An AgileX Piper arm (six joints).
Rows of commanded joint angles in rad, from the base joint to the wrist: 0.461 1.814 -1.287 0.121 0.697 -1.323; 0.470 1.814 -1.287 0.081 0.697 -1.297; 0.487 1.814 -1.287 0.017 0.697 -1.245; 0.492 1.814 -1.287 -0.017 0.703 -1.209; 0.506 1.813 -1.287 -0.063 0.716 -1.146; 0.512 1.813 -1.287 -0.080 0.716 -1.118; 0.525 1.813 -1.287 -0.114 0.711 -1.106; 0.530 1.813 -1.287 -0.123 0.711 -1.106; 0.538 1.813 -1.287 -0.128 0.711 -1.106; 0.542 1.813 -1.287 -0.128 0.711 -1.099; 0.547 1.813 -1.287 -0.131 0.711 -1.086; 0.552 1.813 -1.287 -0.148 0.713 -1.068
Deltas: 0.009 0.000 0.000 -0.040 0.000 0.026; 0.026 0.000 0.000 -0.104 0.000 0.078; 0.031 0.000 0.000 -0.138 0.006 0.114; 0.045 -0.001 0.000 -0.184 0.019 0.177; 0.051 -0.001 0.000 -0.201 0.019 0.205; 0.064 -0.001 0.000 -0.235 0.014 0.217; 0.069 -0.001 0.000 -0.244 0.014 0.217; 0.077 -0.001 0.000 -0.249 0.014 0.217; 0.081 -0.001 0.000 -0.249 0.014 0.224; 0.086 -0.001 0.000 -0.252 0.014 0.237; 0.091 -0.001 0.000 -0.269 0.016 0.255
